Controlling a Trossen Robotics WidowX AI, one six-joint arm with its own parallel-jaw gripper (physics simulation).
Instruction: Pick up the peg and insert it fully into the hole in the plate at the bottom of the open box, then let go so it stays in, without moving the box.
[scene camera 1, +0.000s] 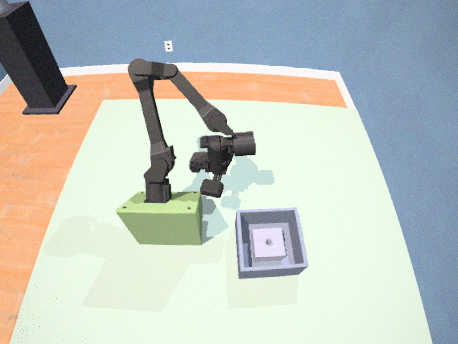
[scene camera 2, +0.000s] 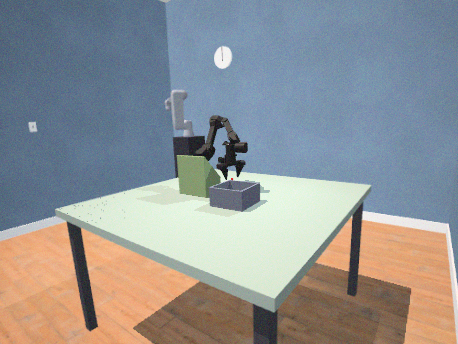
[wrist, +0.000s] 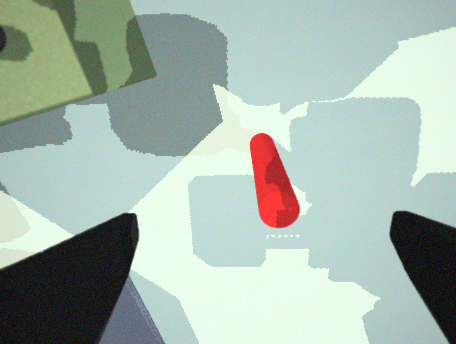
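Where they show: gripper, fingertip midpoint: (scene camera 2: 232, 178) (wrist: 262, 223); arm's base at its link origin: (scene camera 1: 158, 199) (scene camera 2: 197, 165).
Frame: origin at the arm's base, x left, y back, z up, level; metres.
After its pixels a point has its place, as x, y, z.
The red peg (wrist: 274, 180) {0.128, -0.152, -0.093} (scene camera 2: 232, 179) {0.124, -0.166, -0.090} stands upright on the table; in scene camera 1 it does not show. My gripper (wrist: 262, 223) {0.121, -0.164, -0.084} (scene camera 2: 232, 177) {0.121, -0.164, -0.084} (scene camera 1: 212, 189) {0.121, -0.164, -0.084} is open and empty. It points down above the peg, and in the wrist view the peg's top lies between the two spread fingertips, slightly right of midway. The open grey-blue box (scene camera 1: 272, 273) {-0.158, -0.339, -0.114} (scene camera 2: 225, 198) {-0.159, -0.341, -0.109} (wrist: 127, 312) {0.023, -0.247, -0.142} stands on the table near the gripper. The pale plate (scene camera 1: 276, 252) {-0.096, -0.351, -0.105} lies at its bottom, with a dark round hole (scene camera 1: 269, 242) in its middle.
The green arm base block (scene camera 1: 167, 227) {-0.073, -0.036, -0.021} (scene camera 2: 192, 175) {-0.073, -0.030, -0.042} (wrist: 35, 75) {0.075, -0.102, -0.066} stands left of the box, with the arm mounted on it. The pale green table (scene camera 1: 350, 300) {-0.233, -0.596, -0.163} (scene camera 2: 300, 225) {-0.159, -0.729, -0.163} carries both. A dark pedestal (scene camera 1: 32, 60) stands on the floor beyond the table.
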